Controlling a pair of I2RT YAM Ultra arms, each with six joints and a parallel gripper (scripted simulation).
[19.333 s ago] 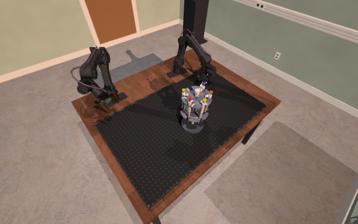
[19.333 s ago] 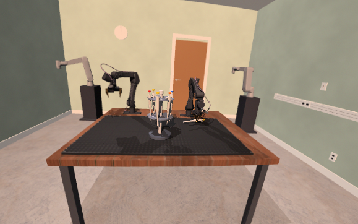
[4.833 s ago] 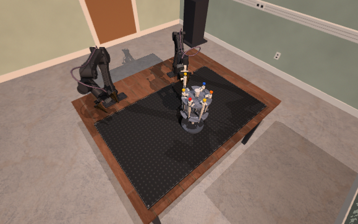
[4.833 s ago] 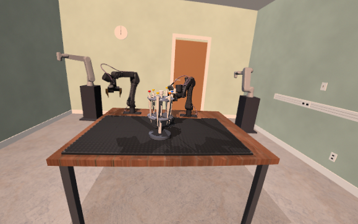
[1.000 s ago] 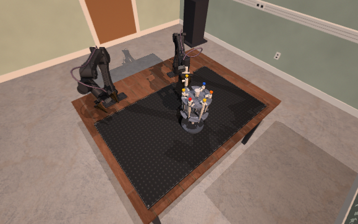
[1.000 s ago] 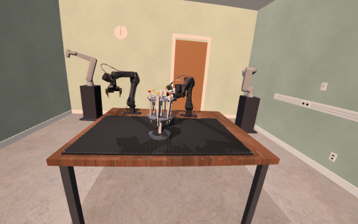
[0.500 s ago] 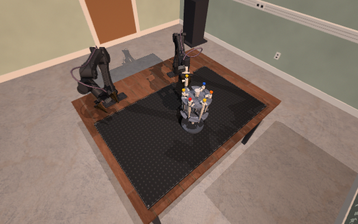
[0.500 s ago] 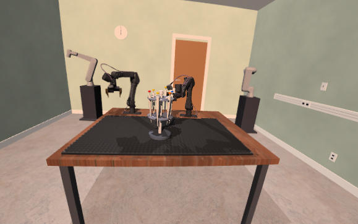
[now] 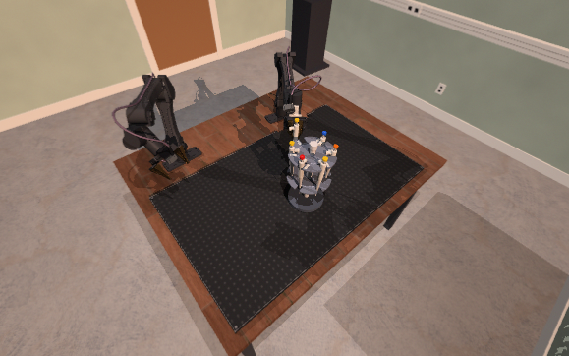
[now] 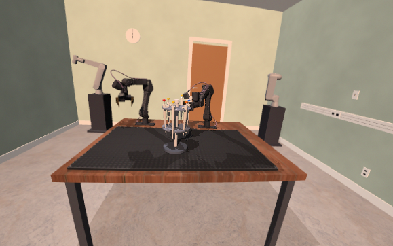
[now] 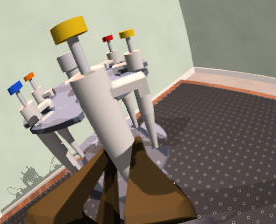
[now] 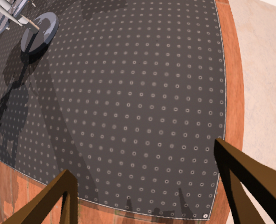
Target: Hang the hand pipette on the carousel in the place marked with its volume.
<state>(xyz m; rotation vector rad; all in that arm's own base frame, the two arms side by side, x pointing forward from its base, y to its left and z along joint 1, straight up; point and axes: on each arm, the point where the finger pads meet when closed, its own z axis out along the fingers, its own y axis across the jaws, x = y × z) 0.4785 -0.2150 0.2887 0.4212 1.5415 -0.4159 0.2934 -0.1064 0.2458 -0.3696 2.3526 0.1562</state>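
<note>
The pipette lies 2 cm below my left hand, 1 cm to the right of it and 1 cm behind it.
</note>
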